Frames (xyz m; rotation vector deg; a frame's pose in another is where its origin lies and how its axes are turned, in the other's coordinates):
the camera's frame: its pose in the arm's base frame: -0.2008 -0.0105 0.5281 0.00 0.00 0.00
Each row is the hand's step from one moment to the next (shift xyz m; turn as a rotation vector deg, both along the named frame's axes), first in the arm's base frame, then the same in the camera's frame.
Working: the arm's base frame: its pose in the camera's frame: 0.2008 0.0105 -0.5281 0.00 0.00 0.00

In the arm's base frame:
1: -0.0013 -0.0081 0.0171 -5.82 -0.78 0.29
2: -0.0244 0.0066 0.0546 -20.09 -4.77 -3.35
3: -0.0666 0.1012 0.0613 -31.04 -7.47 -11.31
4: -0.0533 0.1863 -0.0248 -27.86 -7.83 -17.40
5: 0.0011 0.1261 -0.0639 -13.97 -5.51 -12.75
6: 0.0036 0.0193 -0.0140 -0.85 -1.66 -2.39
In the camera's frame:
1: -0.0013 -0.0081 0.0171 -5.82 -0.78 0.29
2: -0.0244 0.0066 0.0546 -20.09 -4.77 -3.35
3: -0.0666 0.1012 0.0613 -31.04 -7.47 -11.31
4: -0.0533 0.1863 -0.0248 -27.86 -7.83 -17.40
5: 0.0011 0.1261 -0.0639 -13.97 -5.51 -12.75
6: 0.0036 0.0193 -0.0140 -0.85 -1.66 -2.39

